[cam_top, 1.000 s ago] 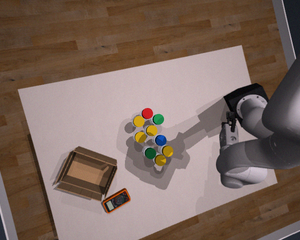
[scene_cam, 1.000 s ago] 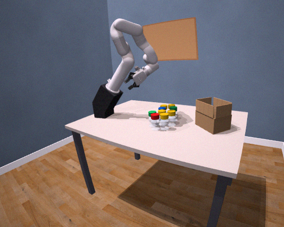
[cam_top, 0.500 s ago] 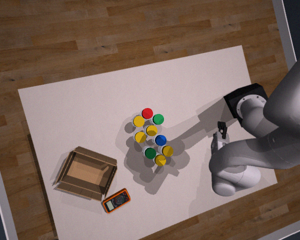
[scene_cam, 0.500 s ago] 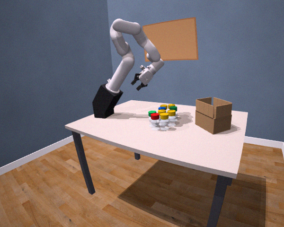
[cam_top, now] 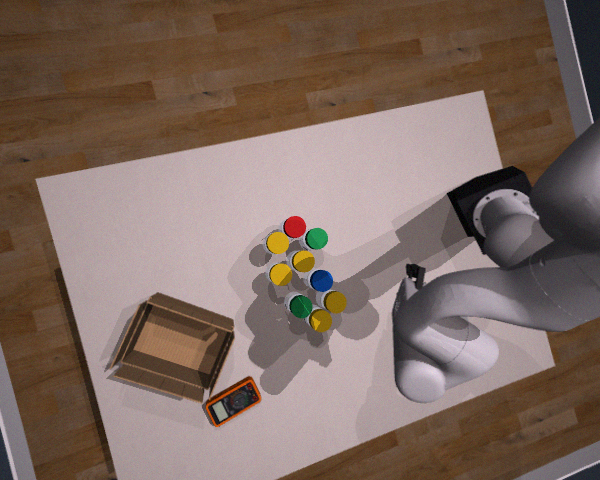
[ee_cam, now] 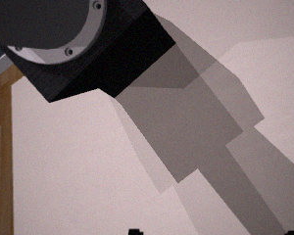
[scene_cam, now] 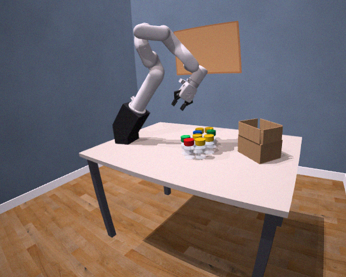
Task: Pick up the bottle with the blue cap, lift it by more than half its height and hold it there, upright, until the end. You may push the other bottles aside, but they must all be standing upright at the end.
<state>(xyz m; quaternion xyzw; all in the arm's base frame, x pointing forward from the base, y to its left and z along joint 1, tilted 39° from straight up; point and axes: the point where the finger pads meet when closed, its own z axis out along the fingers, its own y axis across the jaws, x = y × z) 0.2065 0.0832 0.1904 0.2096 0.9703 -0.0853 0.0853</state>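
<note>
Right now the blue-capped bottle is 200 mm below my hand, 150 mm ahead of it and 20 mm to the right of it. Round my hand: red-capped bottle: 210 mm ahead, 200 mm below, 160 mm to the right; cardboard box: 510 mm ahead, 180 mm below, 80 mm to the left.
</note>
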